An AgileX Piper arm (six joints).
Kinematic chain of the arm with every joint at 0, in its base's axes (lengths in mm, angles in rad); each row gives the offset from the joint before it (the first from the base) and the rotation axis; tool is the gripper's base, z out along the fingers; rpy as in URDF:
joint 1: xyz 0 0 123 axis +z
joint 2: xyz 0 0 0 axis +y
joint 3: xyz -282.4 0 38.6 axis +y
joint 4: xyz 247.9 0 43.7 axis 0.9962 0 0.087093
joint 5: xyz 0 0 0 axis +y
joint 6: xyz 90.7 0 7.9 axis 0.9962 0 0.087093
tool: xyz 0 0 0 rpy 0 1.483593 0
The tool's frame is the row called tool.
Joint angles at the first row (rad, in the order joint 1, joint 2, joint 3, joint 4, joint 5, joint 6):
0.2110 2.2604 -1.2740 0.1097 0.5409 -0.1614
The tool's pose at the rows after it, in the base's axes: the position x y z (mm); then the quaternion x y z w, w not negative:
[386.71 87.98 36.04 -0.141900 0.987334 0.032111 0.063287]
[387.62 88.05 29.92 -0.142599 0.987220 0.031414 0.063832]
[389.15 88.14 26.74 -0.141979 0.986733 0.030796 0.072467]
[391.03 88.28 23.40 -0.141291 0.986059 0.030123 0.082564]
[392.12 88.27 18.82 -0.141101 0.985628 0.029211 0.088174]
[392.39 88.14 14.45 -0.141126 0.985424 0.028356 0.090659]
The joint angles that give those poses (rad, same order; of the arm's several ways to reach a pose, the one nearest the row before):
0.2110 2.2845 -1.2843 0.1097 0.5295 -0.1656
0.2110 2.3024 -1.2887 0.1097 0.5150 -0.1679
0.2110 2.3112 -1.2887 0.1097 0.4890 -0.1679
0.2110 2.3208 -1.2894 0.1097 0.4597 -0.1679
0.2110 2.3336 -1.2906 0.1088 0.4369 -0.1679
0.2110 2.3452 -1.2906 0.1078 0.4204 -0.1679

